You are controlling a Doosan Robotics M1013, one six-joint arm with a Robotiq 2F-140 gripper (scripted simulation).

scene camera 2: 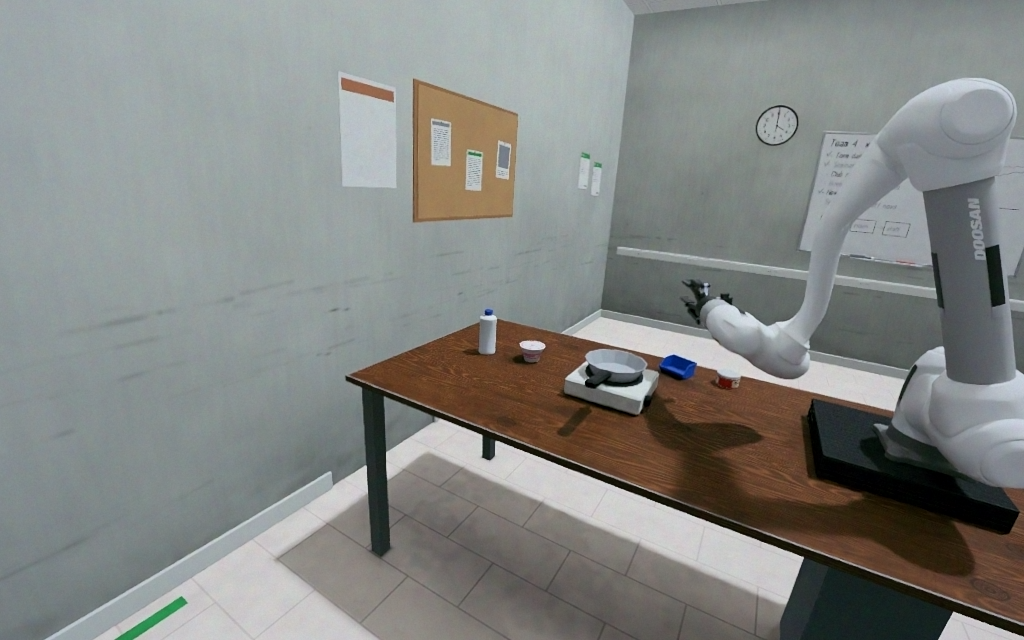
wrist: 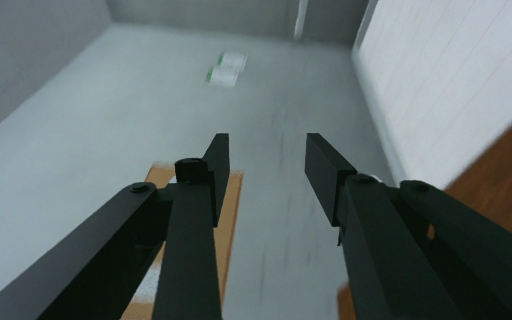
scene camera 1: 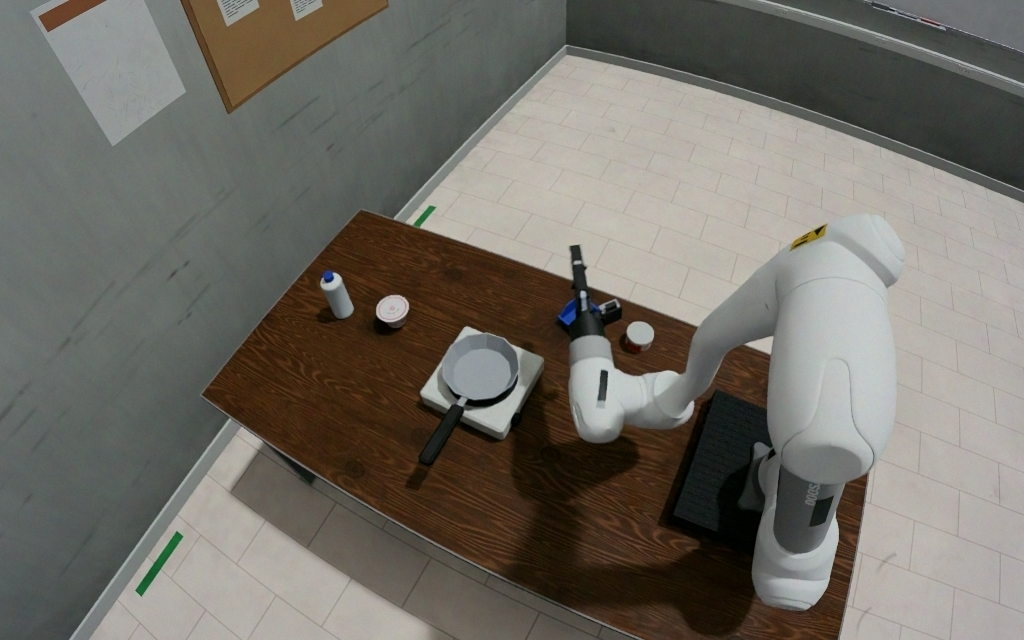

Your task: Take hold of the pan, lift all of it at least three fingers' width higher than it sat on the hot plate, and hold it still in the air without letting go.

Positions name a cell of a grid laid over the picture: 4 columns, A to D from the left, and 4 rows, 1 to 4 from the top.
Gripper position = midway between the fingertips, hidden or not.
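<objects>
You'd find my gripper in scene camera 1 (C2), in scene camera 2 (C2) and also in the wrist view (C2). There's a grey pan too, which shows in scene camera 1 (B3) and scene camera 2 (C3), but it's out of frame in the wrist view.
</objects>
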